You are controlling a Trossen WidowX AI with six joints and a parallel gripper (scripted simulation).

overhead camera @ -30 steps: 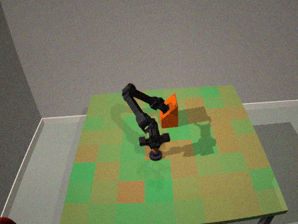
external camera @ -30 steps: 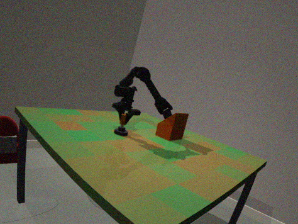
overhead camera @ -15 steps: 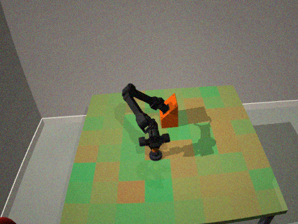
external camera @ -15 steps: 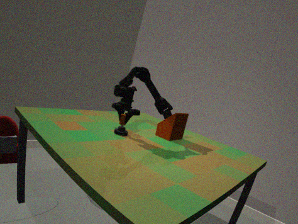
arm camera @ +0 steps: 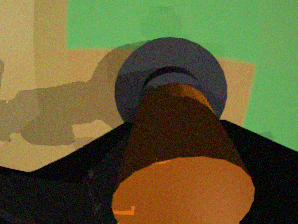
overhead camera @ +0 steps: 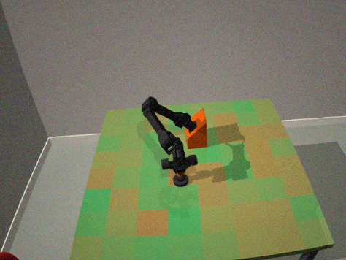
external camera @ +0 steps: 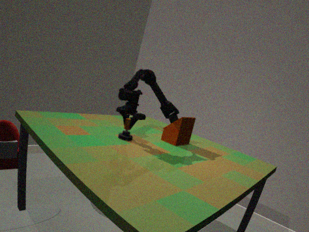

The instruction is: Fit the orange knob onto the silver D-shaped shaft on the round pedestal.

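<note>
Right now the round pedestal is 40 mm below my gripper tip. The rest, counted from my gripper tip: orange knob (30 mm above).
</note>
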